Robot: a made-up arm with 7 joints. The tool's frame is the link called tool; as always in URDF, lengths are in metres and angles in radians. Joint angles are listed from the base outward. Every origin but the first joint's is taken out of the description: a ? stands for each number. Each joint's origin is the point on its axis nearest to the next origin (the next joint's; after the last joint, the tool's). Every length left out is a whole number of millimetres.
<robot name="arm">
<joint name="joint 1" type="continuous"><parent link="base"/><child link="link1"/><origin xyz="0 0 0.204"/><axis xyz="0 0 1"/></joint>
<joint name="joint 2" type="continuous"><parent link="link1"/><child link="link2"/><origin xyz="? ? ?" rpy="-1.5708 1.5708 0"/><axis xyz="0 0 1"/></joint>
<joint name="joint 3" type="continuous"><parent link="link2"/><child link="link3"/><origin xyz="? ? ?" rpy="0 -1.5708 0"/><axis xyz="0 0 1"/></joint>
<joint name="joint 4" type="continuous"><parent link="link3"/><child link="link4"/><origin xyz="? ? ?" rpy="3.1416 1.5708 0"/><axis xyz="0 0 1"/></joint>
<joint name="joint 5" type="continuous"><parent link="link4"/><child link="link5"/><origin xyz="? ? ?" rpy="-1.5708 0 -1.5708"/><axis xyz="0 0 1"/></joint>
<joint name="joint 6" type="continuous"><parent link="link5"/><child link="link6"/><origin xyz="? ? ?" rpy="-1.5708 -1.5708 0"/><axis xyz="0 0 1"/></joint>
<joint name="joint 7" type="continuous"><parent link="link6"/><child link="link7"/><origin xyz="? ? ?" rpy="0 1.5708 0"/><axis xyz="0 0 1"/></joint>
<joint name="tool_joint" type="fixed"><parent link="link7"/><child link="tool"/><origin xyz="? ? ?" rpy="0 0 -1.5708"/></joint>
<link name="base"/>
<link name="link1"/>
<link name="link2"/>
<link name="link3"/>
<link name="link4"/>
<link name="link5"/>
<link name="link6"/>
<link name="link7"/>
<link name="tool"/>
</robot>
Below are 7 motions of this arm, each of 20 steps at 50 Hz.
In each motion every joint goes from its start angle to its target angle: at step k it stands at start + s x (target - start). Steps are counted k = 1, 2, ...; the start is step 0. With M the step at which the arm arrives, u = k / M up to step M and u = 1 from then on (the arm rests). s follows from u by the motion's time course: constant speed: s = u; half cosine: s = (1 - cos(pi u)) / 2; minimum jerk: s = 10 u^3 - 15 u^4 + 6 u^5.
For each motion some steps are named. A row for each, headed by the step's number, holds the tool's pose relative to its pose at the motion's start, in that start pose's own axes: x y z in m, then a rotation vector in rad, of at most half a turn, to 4 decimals.
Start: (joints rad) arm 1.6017 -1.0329 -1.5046 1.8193 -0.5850 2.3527 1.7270
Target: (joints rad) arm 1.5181 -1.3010 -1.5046 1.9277 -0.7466 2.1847 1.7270
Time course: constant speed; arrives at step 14
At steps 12, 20:
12: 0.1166 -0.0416 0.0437 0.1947 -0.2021 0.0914
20: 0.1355 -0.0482 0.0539 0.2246 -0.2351 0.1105

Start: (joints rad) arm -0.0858 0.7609 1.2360 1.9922 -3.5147 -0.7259 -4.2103
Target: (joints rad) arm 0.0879 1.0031 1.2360 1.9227 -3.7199 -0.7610 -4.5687
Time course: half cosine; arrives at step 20
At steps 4, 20:
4: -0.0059 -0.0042 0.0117 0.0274 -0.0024 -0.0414
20: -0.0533 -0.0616 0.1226 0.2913 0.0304 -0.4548

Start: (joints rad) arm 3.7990 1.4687 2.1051 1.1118 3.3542 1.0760 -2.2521
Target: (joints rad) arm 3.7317 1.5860 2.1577 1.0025 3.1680 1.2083 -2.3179
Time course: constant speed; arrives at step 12
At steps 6, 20:
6: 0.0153 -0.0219 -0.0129 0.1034 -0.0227 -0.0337
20: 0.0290 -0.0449 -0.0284 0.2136 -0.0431 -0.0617

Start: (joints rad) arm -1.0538 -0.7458 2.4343 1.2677 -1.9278 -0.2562 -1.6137
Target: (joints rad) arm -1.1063 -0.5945 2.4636 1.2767 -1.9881 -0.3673 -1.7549
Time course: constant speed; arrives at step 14
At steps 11, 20:
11: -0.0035 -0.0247 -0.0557 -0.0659 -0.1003 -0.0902
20: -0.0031 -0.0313 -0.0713 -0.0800 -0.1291 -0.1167

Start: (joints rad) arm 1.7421 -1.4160 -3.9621 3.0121 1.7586 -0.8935 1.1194
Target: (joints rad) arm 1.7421 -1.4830 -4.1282 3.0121 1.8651 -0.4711 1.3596
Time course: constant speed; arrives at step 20
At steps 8, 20:
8: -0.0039 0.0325 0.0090 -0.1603 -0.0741 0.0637
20: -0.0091 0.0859 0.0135 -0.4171 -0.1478 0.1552

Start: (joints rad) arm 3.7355 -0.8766 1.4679 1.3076 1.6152 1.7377 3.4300
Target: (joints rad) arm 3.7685 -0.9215 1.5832 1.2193 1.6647 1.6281 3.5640
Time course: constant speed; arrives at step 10
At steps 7, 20:
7: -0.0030 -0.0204 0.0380 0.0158 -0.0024 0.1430
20: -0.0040 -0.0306 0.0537 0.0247 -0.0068 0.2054

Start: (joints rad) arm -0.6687 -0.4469 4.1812 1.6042 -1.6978 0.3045 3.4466
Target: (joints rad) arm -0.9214 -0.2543 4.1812 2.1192 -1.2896 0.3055 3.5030
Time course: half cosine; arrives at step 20
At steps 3, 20:
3: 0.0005 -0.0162 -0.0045 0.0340 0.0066 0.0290
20: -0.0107 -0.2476 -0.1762 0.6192 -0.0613 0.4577

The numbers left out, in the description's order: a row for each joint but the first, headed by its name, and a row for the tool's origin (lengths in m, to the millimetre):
joint 2: 0 0 0
joint 3: -0.453 0 0
joint 4: 0 -0.04 0
joint 5: 0.216 0.049 0
joint 6: 0 0 0
joint 7: 0.129 -0.101 0
tool: 0 0 0

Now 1 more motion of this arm.
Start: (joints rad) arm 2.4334 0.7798 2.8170 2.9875 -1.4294 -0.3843 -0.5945
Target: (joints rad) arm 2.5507 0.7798 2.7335 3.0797 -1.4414 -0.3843 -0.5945
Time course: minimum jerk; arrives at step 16
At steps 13, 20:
13: -0.0499 -0.0189 -0.0163 -0.0161 -0.0882 -0.0290
20: -0.0523 -0.0200 -0.0173 -0.0167 -0.0926 -0.0306

